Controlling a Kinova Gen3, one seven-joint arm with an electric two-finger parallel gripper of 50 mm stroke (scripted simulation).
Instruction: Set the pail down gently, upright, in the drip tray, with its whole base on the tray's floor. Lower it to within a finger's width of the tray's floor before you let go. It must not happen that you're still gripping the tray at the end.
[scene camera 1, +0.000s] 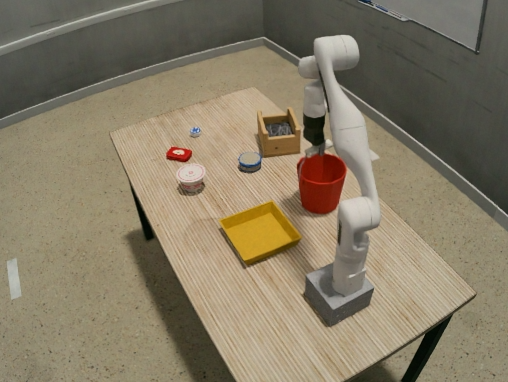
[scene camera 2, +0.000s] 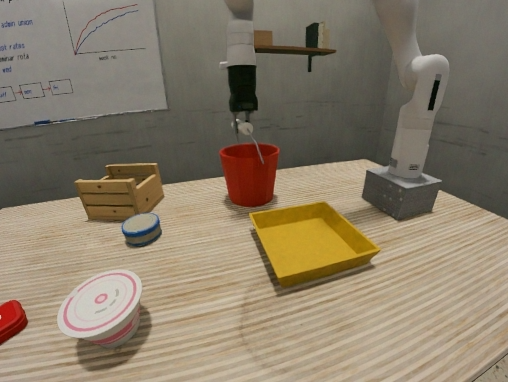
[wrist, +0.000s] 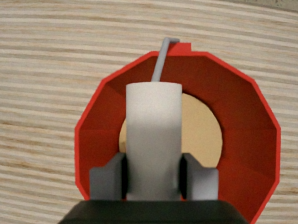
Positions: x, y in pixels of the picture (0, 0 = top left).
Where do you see a red pail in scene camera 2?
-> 250, 183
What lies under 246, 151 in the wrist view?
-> A red pail.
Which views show the yellow drip tray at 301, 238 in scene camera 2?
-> Scene camera 1 and scene camera 2 only.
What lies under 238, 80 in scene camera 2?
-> The gripper.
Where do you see the gripper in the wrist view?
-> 154, 169
